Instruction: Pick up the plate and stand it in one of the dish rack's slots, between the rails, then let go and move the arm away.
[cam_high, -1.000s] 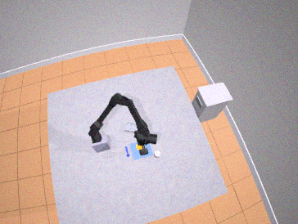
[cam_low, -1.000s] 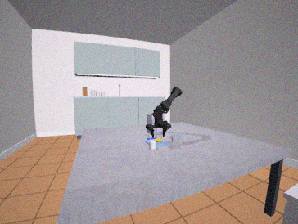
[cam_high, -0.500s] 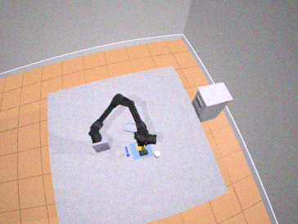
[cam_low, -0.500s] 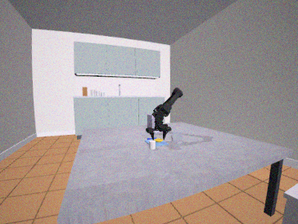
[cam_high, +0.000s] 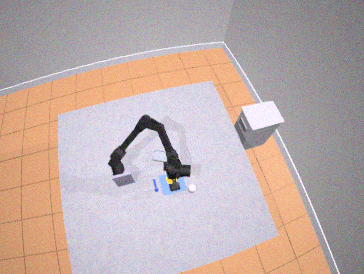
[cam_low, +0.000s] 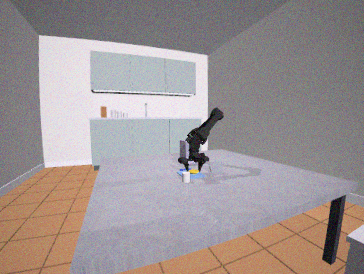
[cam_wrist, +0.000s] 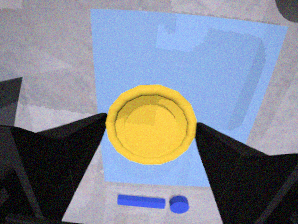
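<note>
My gripper tip is 2 cm to the left of the light blue mat. Round my gripper tip: yellow plate 1 cm above; then blue spoon 11 cm behind, 3 cm to the right; then white cup 11 cm ahead, 9 cm to the right, 2 cm above.
</note>
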